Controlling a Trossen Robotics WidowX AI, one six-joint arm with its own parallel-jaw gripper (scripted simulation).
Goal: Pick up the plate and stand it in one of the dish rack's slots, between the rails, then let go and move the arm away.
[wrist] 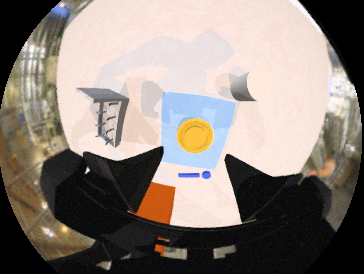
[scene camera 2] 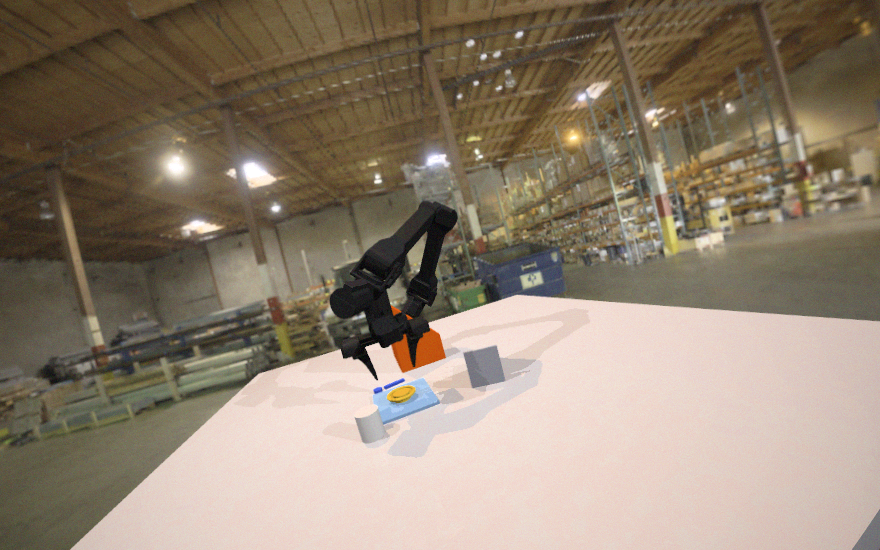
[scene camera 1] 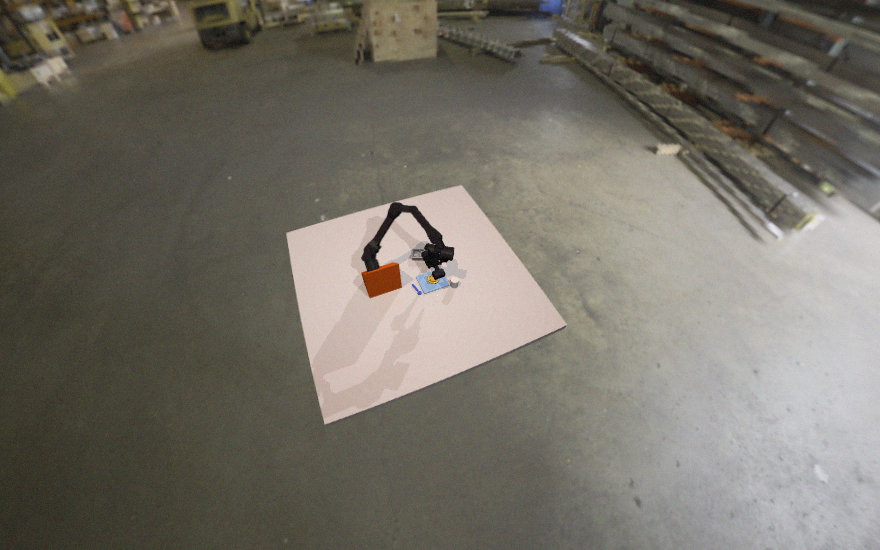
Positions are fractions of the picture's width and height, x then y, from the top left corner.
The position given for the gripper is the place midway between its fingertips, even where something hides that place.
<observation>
The gripper (wrist: 0.54,0.56) is open, with nothing in its grasp. Also in view: a yellow plate (wrist: 0.54,0.50) and a grey dish rack (scene camera 2: 0.55,0.67).
The grey dish rack shows as well in the wrist view (wrist: 0.31,0.39).
</observation>
